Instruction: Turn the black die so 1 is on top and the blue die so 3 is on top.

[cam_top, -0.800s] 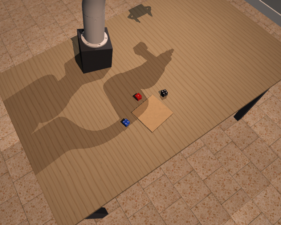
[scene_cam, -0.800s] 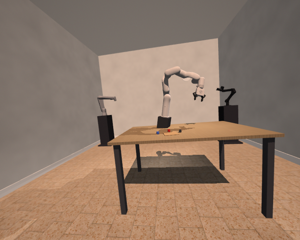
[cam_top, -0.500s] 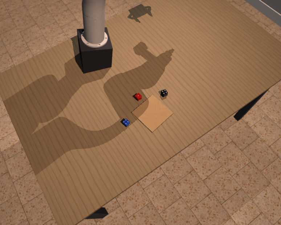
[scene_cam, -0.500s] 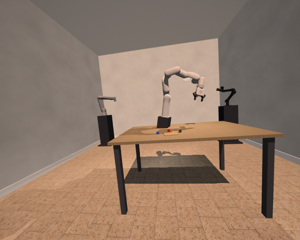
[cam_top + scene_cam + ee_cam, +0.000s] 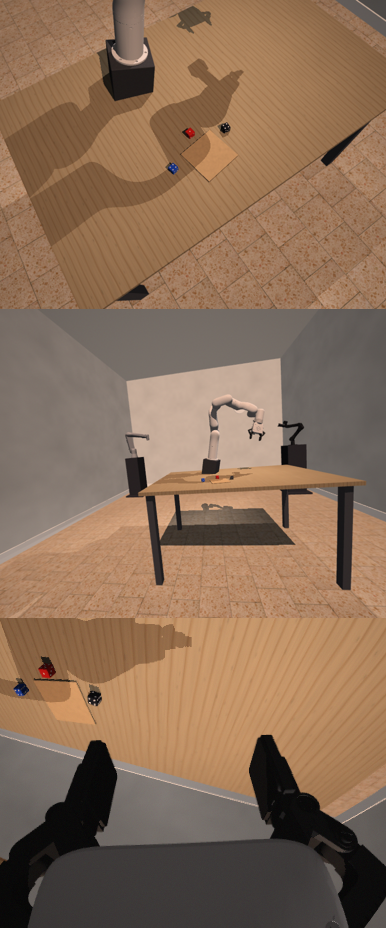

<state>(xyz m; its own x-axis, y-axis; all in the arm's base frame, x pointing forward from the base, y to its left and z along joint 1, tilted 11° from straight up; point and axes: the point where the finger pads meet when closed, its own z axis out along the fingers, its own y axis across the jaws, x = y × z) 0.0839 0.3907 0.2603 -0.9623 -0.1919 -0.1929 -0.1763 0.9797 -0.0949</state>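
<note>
Right now my hand is 320 mm short of the blue die, 500 mm to the left of it and 310 mm above it. The rest, counted from my hand: tan mat (340 mm ahead, 360 mm to the right, 320 mm below); red die (230 mm ahead, 380 mm to the right, 310 mm below); black die (280 mm ahead, 260 mm to the right, 310 mm below).
</note>
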